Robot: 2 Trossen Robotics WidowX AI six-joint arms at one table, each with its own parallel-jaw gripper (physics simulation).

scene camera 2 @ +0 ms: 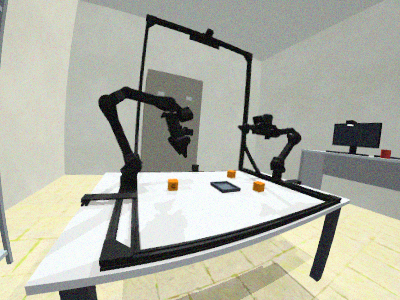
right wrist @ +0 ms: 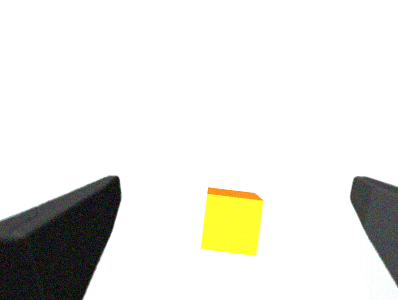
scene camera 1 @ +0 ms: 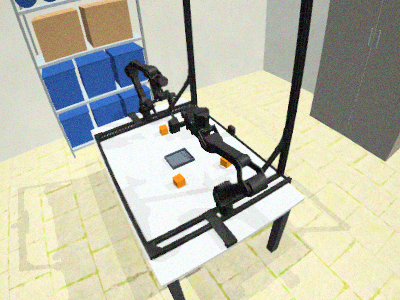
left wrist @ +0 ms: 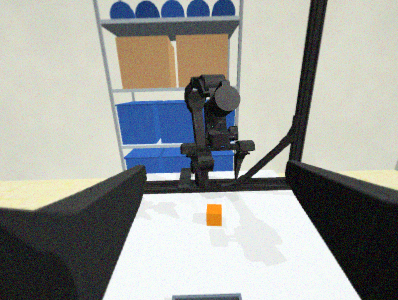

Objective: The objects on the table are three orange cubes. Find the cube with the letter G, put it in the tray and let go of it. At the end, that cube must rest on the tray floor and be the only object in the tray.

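Seen in the pictures: left gripper, between the fingertips: (scene camera 2: 242,126) (scene camera 1: 180,111) (left wrist: 215,169); right gripper, between the fingertips: (scene camera 2: 182,156) (right wrist: 235,187) (scene camera 1: 164,113) (left wrist: 218,180); left arm's base, origin of its link: (scene camera 2: 276,179) (scene camera 1: 225,209); right arm's base, origin of its link: (scene camera 2: 128,189) (scene camera 1: 147,118) (left wrist: 201,183).
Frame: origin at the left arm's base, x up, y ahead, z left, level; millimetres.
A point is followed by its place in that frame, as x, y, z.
The G cube (scene camera 1: 163,130) @(17, 691, -24) (scene camera 2: 172,185) @(8, 720, -11) (left wrist: 214,215) @(19, 690, -32) (right wrist: 231,225) @(26, 713, -33) is orange and sits on the table on the right arm's side; its dark letter shows blurred in scene camera 2. My right gripper (scene camera 1: 159,108) @(145, 669, -40) (scene camera 2: 181,150) @(145, 669, -40) (right wrist: 235,187) @(145, 669, -40) is open and hangs well above the table, with this cube showing between its fingers in its wrist view. My left gripper (scene camera 1: 181,119) (scene camera 2: 242,128) @(326, 349, 0) is open, empty and level above the table. The dark blue-grey tray (scene camera 1: 179,158) @(-13, 432, 2) (scene camera 2: 225,186) @(-13, 425, -2) (left wrist: 206,296) @(-1, 484, 3) lies mid-table and holds no cube.
One orange cube (scene camera 1: 179,181) @(22, 246, 95) (scene camera 2: 258,186) @(12, 288, 105) lies on the near side. Another cube (scene camera 1: 225,162) @(16, 236, -167) (scene camera 2: 231,174) @(7, 270, -163) lies farther back, partly behind the left arm in scene camera 1. Black rails (scene camera 1: 122,195) @(-2, 339, 366) (scene camera 2: 240,232) @(1, 629, 374) edge the table. Gantry posts (scene camera 1: 295,90) @(462, 17, -347) (scene camera 2: 248,95) @(643, 26, -345) rise at the back.
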